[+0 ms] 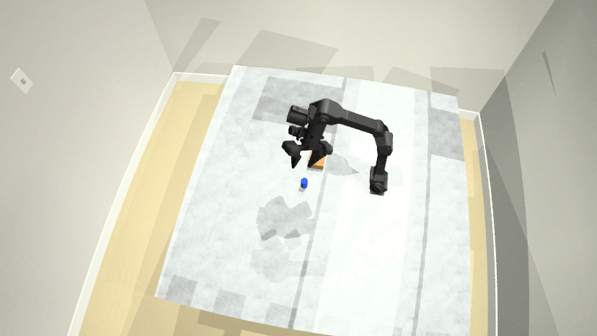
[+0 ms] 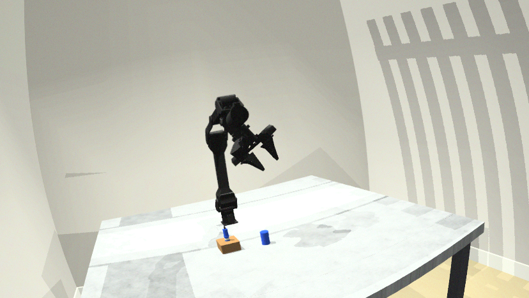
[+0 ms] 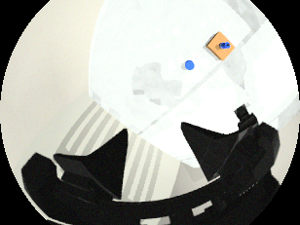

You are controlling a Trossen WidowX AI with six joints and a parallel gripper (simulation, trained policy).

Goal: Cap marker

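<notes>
Now: the blue cap 10 mm behind my gripper tip, 60 mm to the right of it and 250 mm below it. The rest, counted from my gripper tip: holder block (40 mm behind, 180 mm to the right, 260 mm below).
</notes>
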